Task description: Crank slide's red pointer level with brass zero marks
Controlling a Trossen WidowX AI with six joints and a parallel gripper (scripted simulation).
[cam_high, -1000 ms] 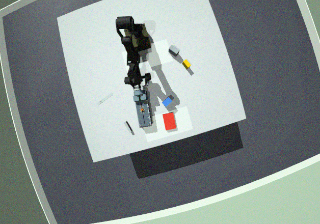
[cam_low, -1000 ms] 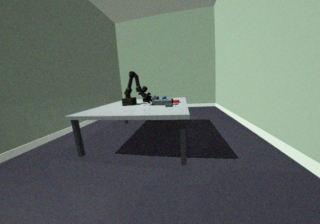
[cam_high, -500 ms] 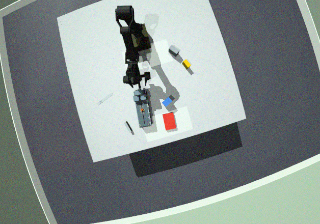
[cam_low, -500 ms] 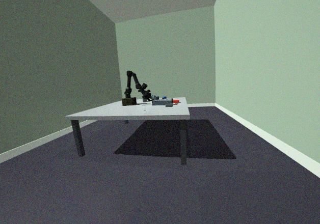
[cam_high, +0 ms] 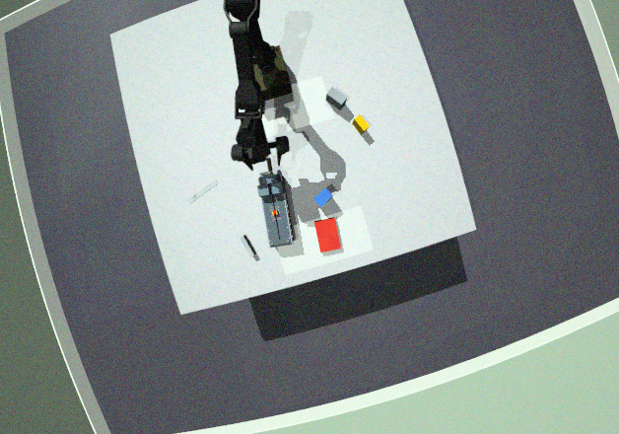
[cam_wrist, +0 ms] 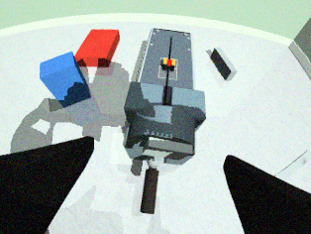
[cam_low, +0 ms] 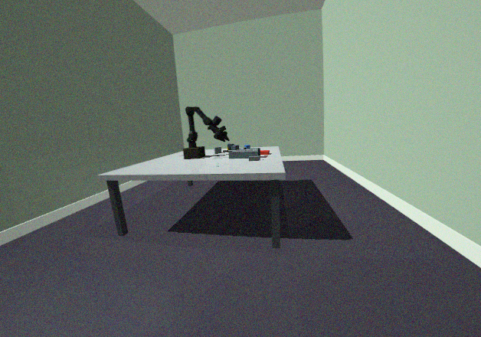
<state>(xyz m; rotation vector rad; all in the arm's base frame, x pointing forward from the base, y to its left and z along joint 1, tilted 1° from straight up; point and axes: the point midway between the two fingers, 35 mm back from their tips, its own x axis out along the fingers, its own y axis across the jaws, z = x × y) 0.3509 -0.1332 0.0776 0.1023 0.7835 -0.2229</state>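
Right now my gripper tip is 2 cm past the crank handle, 1 cm to the right of it and 9 cm above it. The rest, counted from my gripper tip: red pointer: 15 cm ahead, 4 cm to the right, 7 cm below; then blue block: 17 cm ahead, 14 cm to the left, 10 cm below; then pale strip: 4 cm behind, 29 cm to the right, 15 cm below.
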